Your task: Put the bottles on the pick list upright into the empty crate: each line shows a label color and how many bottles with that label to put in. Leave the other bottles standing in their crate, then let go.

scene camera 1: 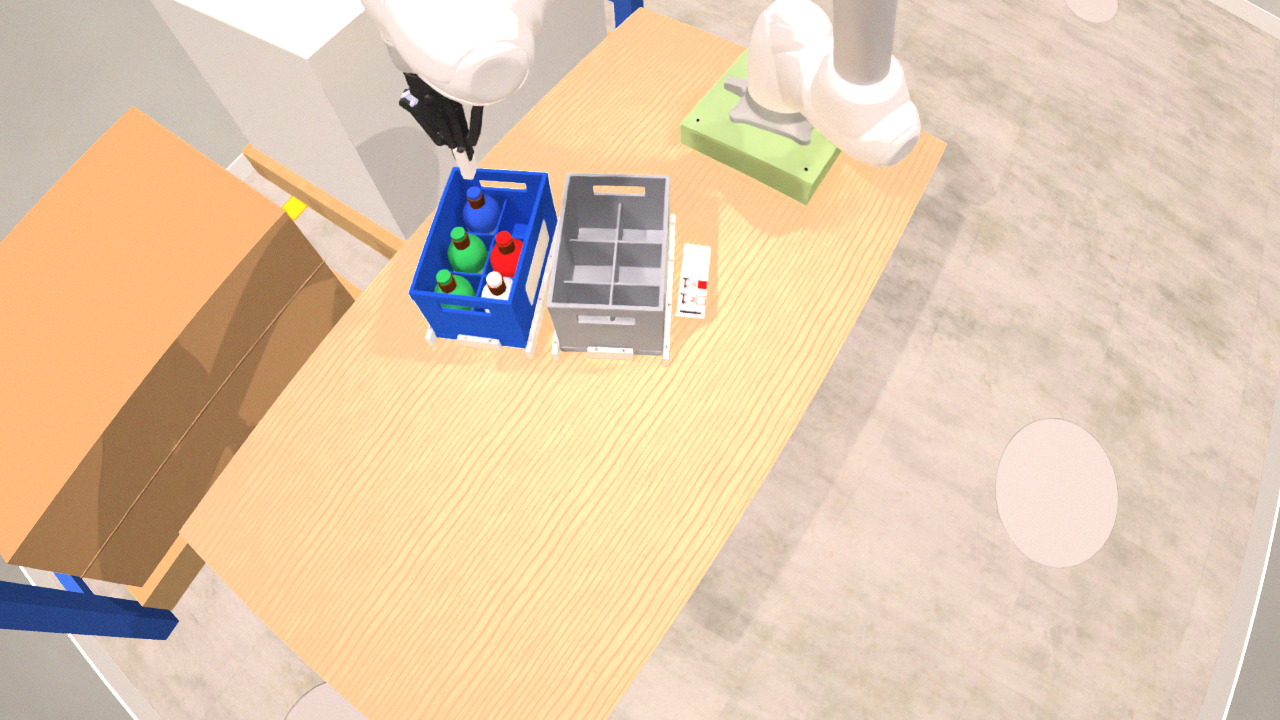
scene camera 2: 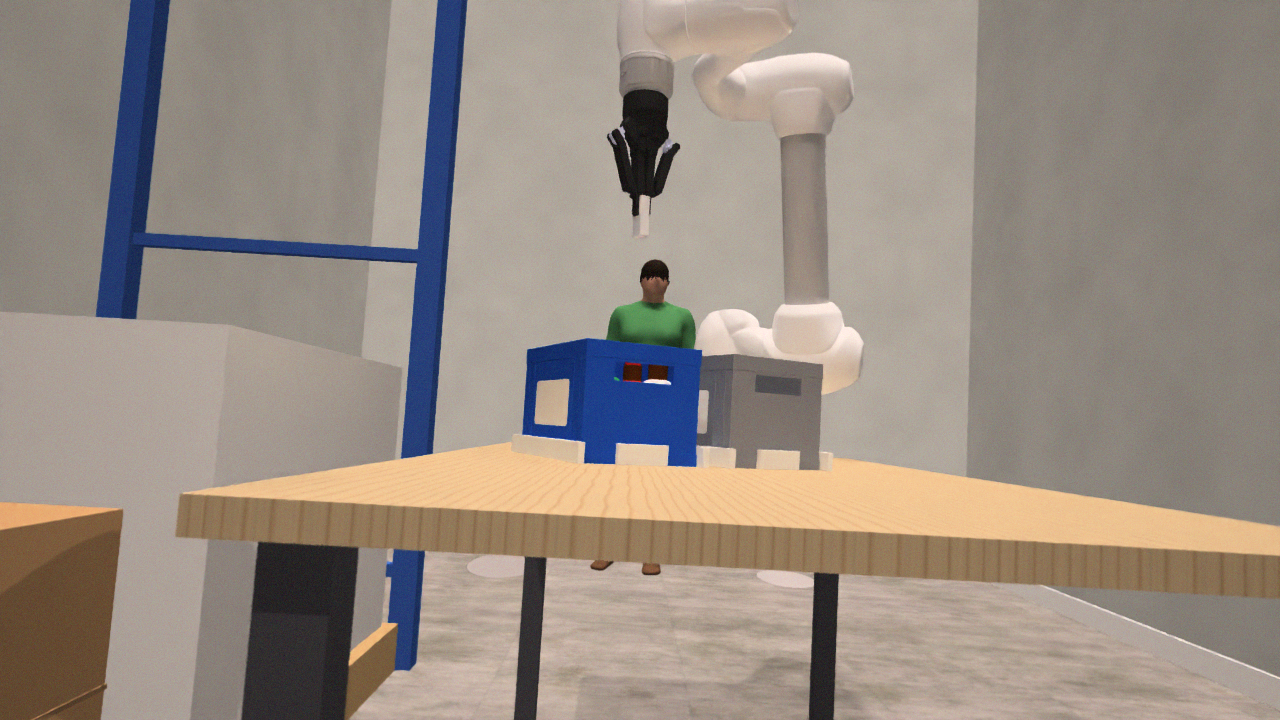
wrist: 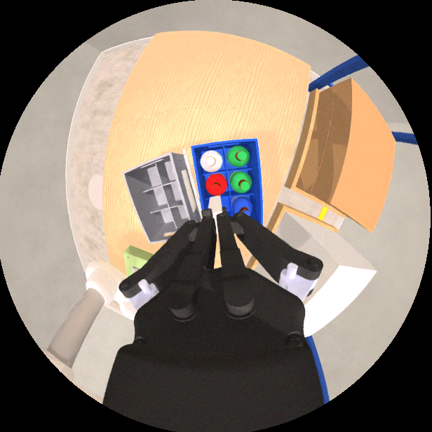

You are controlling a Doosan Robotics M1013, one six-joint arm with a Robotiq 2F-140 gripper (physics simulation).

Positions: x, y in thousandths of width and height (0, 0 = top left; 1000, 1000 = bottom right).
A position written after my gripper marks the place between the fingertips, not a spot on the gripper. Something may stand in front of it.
Note:
In view: my gripper (scene camera 2: 500, 328), a red bottle (scene camera 1: 395, 355), a blue bottle (scene camera 1: 376, 297), a green bottle (scene camera 1: 350, 394), a green bottle (scene camera 1: 365, 352) and a pick list (scene camera 1: 543, 372).
My gripper shows as well in scene camera 1 (scene camera 1: 368, 240) and in the wrist view (wrist: 501, 473).

